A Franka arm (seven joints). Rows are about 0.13 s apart.
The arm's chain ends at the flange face. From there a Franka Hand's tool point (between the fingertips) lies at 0.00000 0.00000 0.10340 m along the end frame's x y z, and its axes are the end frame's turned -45 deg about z.
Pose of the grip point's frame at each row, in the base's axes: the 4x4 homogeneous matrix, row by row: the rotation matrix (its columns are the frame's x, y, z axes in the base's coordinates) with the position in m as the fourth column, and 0 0 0 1 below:
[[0.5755, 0.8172, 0.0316, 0.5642], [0.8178, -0.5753, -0.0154, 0.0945], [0.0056, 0.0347, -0.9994, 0.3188], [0, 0, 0, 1]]
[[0.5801, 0.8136, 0.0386, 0.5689], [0.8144, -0.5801, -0.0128, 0.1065], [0.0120, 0.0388, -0.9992, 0.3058], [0, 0, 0, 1]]
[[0.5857, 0.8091, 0.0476, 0.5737], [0.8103, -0.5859, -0.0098, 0.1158], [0.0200, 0.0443, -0.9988, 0.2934], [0, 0, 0, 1]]
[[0.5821, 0.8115, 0.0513, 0.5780], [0.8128, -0.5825, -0.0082, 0.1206], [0.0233, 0.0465, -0.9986, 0.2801], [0, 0, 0, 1]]
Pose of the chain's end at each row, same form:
[[0.9848, 0.1709, 0.0316, 0.5609], [0.1715, -0.9851, -0.0154, 0.0961], [0.0285, 0.0206, -0.9994, 0.4221], [0, 0, 0, 1]]
[[0.9855, 0.1651, 0.0386, 0.5649], [0.1657, -0.9861, -0.0128, 0.1078], [0.0359, 0.0190, -0.9992, 0.4091], [0, 0, 0, 1]]
[[0.9863, 0.1580, 0.0476, 0.5688], [0.1587, -0.9873, -0.0098, 0.1168], [0.0455, 0.0172, -0.9988, 0.3967], [0, 0, 0, 1]]
[[0.9854, 0.1622, 0.0513, 0.5727], [0.1628, -0.9866, -0.0082, 0.1214], [0.0494, 0.0164, -0.9986, 0.3834], [0, 0, 0, 1]]

